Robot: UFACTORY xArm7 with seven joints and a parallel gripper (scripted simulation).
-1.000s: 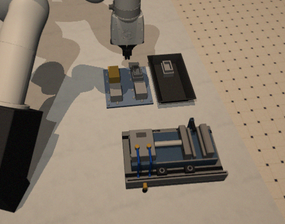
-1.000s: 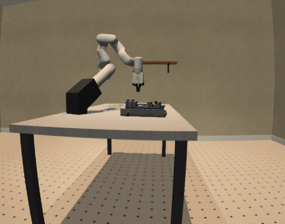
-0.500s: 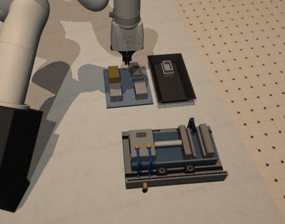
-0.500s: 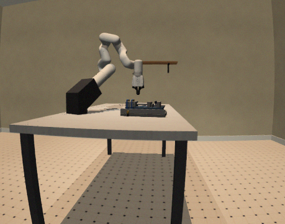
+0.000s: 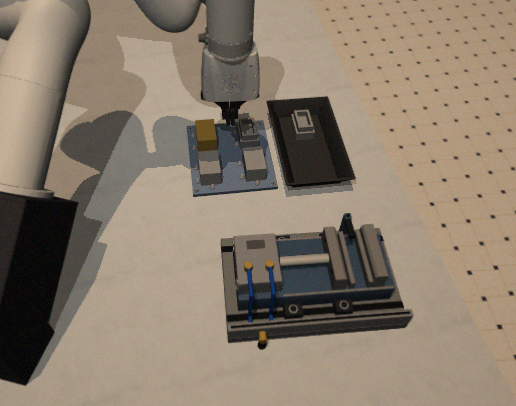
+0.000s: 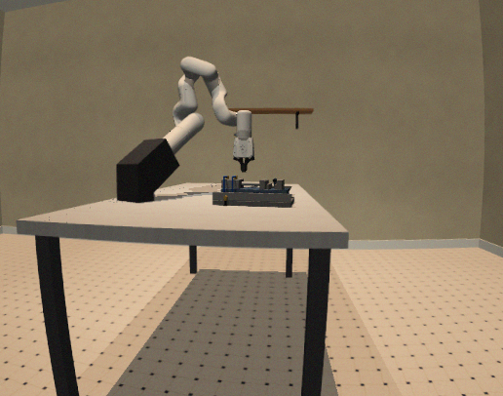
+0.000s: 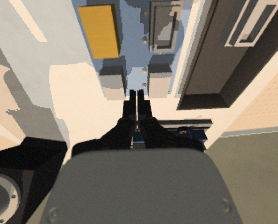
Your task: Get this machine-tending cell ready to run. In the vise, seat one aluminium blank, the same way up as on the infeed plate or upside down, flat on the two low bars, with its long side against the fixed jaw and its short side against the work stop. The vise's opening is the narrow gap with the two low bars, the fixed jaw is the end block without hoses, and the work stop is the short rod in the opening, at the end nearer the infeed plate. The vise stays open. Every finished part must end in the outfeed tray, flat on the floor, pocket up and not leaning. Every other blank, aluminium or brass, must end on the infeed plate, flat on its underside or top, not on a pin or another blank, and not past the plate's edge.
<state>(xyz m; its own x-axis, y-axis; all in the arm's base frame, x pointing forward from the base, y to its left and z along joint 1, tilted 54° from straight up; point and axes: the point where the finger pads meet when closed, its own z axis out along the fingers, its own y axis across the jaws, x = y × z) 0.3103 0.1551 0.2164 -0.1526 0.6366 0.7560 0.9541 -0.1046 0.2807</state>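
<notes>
Now: hand 11 cm above the brass blank, 5 cm past it and 4 cm to the right of it. Also, from my hand: hosed end block (29 cm to the right, 7 cm ahead, 6 cm below).
</notes>
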